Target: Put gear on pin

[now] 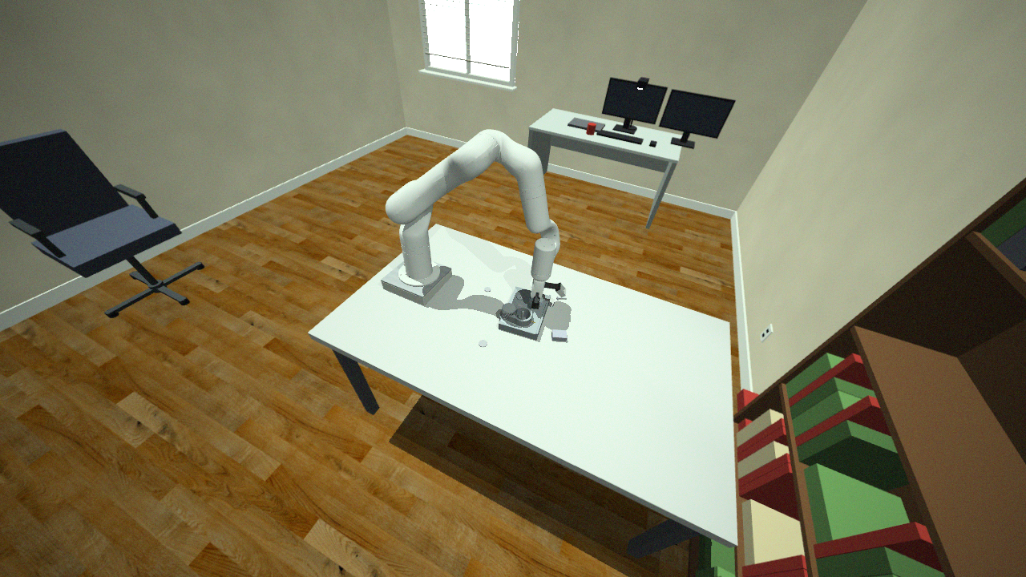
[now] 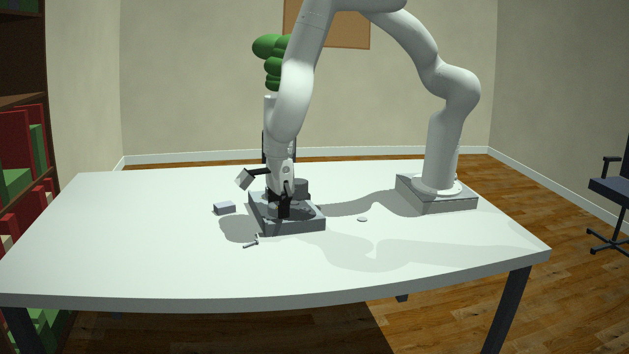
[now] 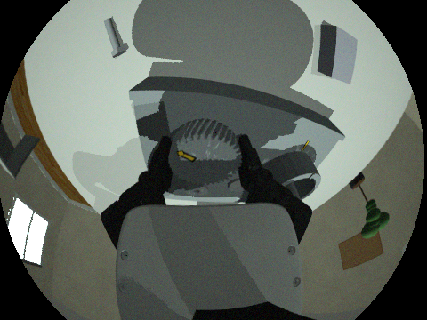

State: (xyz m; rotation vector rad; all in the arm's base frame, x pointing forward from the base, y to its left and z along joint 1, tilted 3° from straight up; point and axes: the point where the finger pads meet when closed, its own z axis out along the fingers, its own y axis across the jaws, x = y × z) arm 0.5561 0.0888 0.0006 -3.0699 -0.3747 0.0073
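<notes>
Right now the toothed gear is right at my hand. Round my hand: grey block: 150 mm ahead, 110 mm to the right, 40 mm below; then screw: 90 mm ahead, 110 mm to the left, 50 mm below.
</notes>
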